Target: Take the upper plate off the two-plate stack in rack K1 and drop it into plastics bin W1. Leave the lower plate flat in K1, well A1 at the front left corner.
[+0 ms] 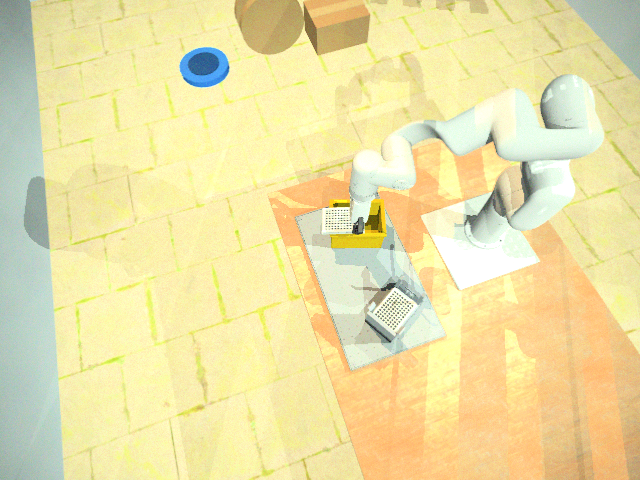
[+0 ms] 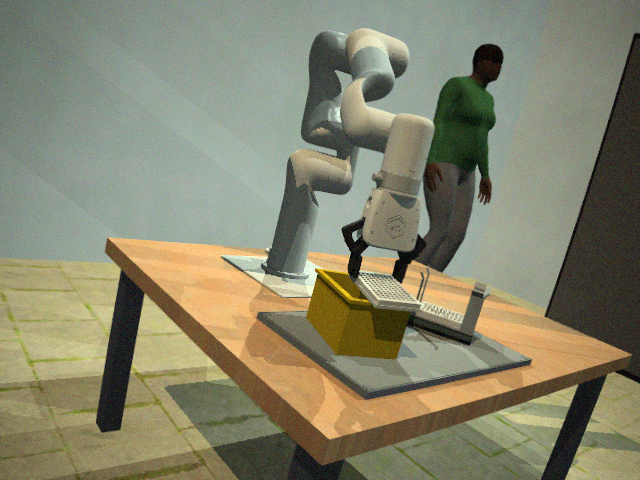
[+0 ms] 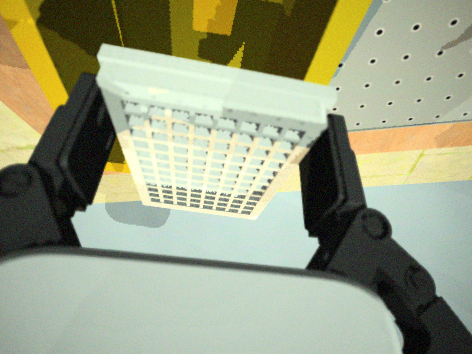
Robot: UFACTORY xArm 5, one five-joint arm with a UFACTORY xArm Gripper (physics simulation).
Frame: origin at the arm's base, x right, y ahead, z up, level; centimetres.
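Seen in the pictures: gripper, fingertip midpoint: (image 1: 357, 219) (image 2: 374, 279) (image 3: 215, 119); arm's base at its link origin: (image 1: 484, 231) (image 2: 285, 270).
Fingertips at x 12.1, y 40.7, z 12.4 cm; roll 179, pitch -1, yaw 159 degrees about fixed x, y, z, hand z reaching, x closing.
Observation:
Pixels of each thing's middle, then the offset from my fingertips to it. Level surfaces: height alone.
- yellow bin W1 at the middle of its body: (image 3: 192, 16) (image 2: 355, 312) (image 1: 356, 224) dy -0.8, dx +1.6, dz -6.9 cm
- lower plate at the middle of its body: (image 2: 445, 316) (image 1: 393, 311) dy -1.2, dx -27.8, dz -8.6 cm
- rack K1 at the middle of its body: (image 2: 446, 303) (image 1: 396, 307) dy -1.8, dx -27.5, dz -5.9 cm
- grey perforated board at the middle of its body: (image 2: 405, 340) (image 1: 365, 272) dy +1.3, dx -12.6, dz -12.4 cm
- wooden table at its surface level: dz -13.1 cm
My gripper (image 1: 356, 225) (image 2: 377, 276) (image 3: 215, 119) is shut on the upper plate, holding it near one end. The white, many-welled upper plate (image 1: 336, 220) (image 2: 388, 290) (image 3: 200, 150) is tilted and sticks out over the outer side of the yellow bin W1 (image 1: 357, 241) (image 2: 323, 310) (image 3: 320, 62), close to its rim. Whether plate and rim touch is not clear. The lower plate (image 1: 393, 310) (image 2: 442, 312) lies flat in rack K1 (image 1: 379, 326) (image 2: 470, 315). Its well A1 is too small to make out.
Bin and rack stand on a grey perforated board (image 1: 338, 289) (image 2: 377, 382) (image 3: 400, 95) on the wooden table (image 1: 491, 387) (image 2: 206, 304). The rack's upright posts rise beside the lower plate. The arm's base stands on a white plate (image 1: 460, 271) (image 2: 294, 289). A person (image 2: 462, 124) stands behind the table.

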